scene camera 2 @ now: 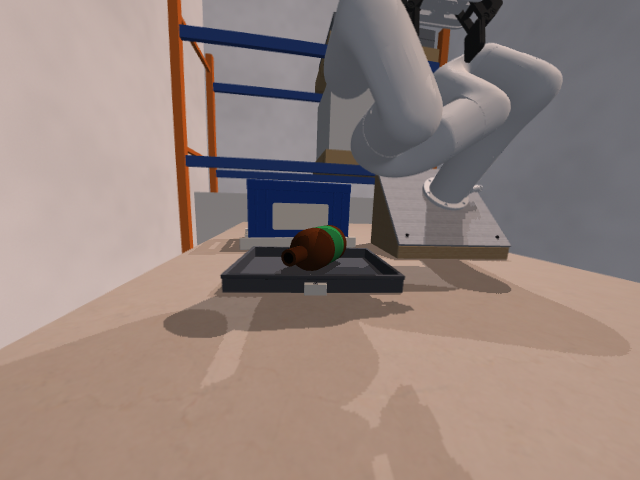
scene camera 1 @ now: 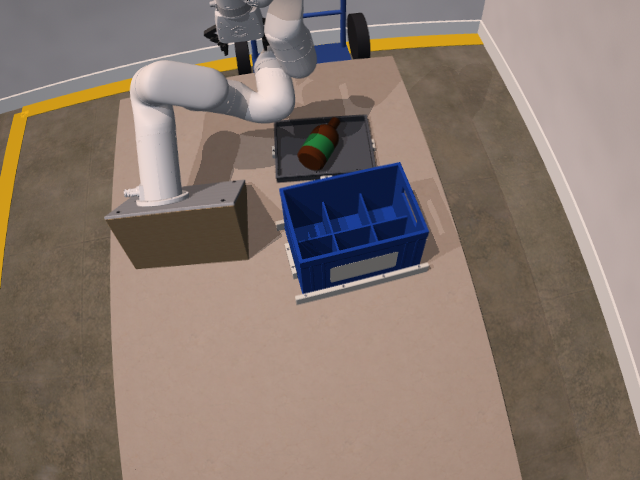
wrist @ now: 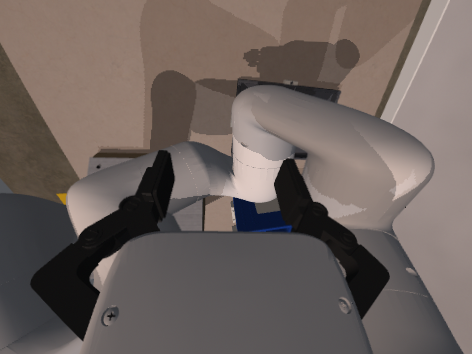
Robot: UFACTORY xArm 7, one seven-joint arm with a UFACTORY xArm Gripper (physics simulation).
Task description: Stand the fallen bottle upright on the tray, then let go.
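Places are measured from the arm's base along level axes (x right, y ahead, z up), in metres.
Pixels of known places: gripper, fingertip midpoint: (scene camera 2: 443, 50) (scene camera 1: 246, 48) (wrist: 227, 168); arm's base, origin of the base link: (scene camera 2: 444, 194) (scene camera 1: 162, 200).
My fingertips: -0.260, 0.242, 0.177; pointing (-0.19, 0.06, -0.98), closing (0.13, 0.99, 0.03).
Ahead of a thing's pixels: the offset from my fingertips to its top centre, as dx, dy, dz.
The brown bottle @[+0.081, +0.159, -0.256] (scene camera 1: 317, 146) (scene camera 2: 315, 250) with a green label lies on its side in the dark tray @[+0.081, +0.160, -0.310] (scene camera 1: 356, 149) (scene camera 2: 258, 285) (wrist: 327, 93). Its neck points to the back right in scene camera 1, and forward and to the left in scene camera 2. In the wrist view the arm covers much of the tray, and the bottle does not show. My gripper (scene camera 1: 244, 47) (scene camera 2: 444, 41) (wrist: 227, 168) is open and empty, high above the table and well away from the bottle. One finger is partly hidden by the arm in scene camera 2.
A blue divided crate @[+0.384, +0.165, -0.160] (scene camera 1: 356, 178) (scene camera 2: 258, 206) (wrist: 250, 215) stands beside the tray, with a white rail @[+0.483, +0.172, -0.305] (scene camera 1: 361, 285) along its front. The arm's pedestal (scene camera 1: 186, 237) (scene camera 2: 439, 253) stands left of the crate in scene camera 1. A shelf rack (scene camera 2: 180, 129) stands behind the crate in scene camera 2.
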